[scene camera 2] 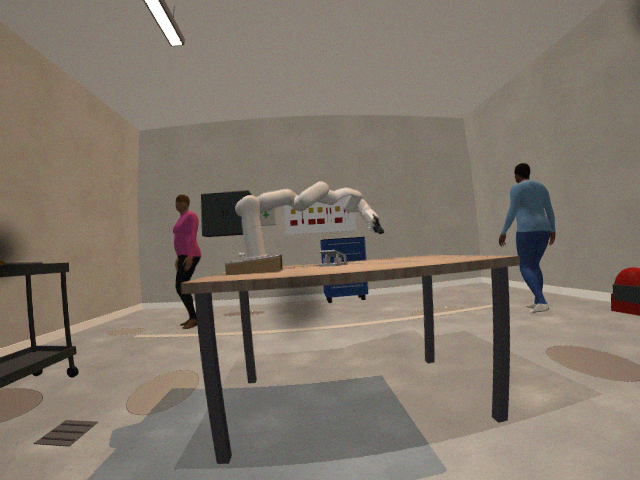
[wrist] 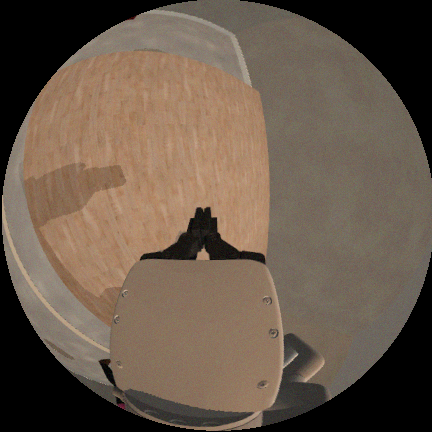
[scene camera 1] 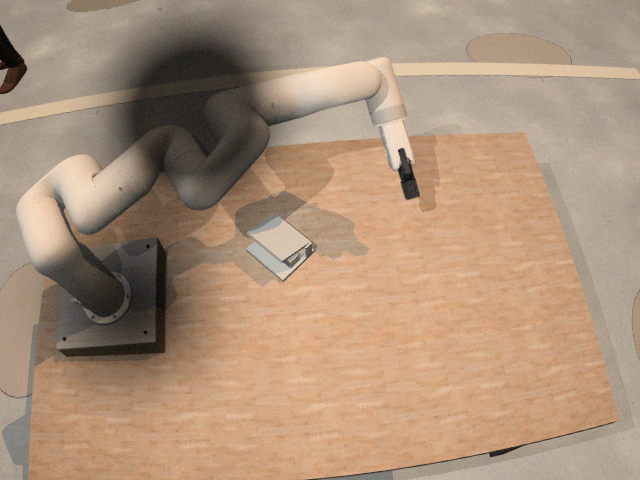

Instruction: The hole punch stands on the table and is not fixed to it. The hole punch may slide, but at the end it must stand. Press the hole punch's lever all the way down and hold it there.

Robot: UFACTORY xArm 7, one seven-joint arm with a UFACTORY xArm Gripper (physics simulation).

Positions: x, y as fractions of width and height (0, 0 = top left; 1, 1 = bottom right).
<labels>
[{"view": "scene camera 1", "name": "my gripper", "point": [0.64, 0.41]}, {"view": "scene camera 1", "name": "grey hole punch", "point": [0.44, 0.56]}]
</labels>
